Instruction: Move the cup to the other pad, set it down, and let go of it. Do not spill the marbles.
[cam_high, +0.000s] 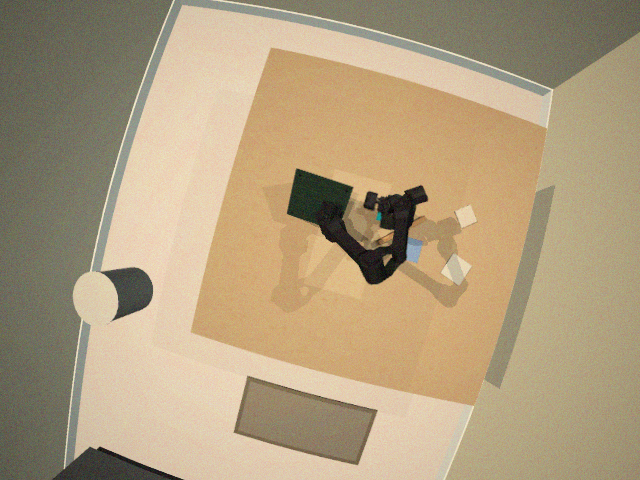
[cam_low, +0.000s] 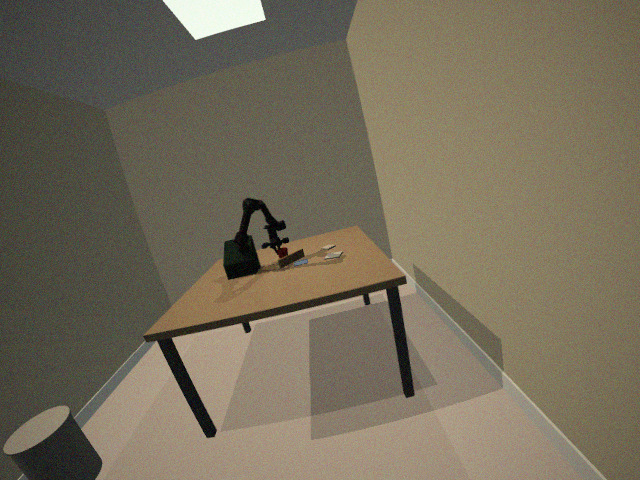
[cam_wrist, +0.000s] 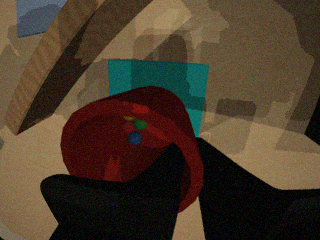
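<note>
Now: gripper tip 30 mm short of the cyan pad and 60 mm above it. Round my gripper tip: pale blue pad 140 mm ahead, 140 mm to the right, 60 mm below; wooden bar 80 mm ahead, 70 mm to the right, 40 mm below; red cup 30 mm ahead.
</note>
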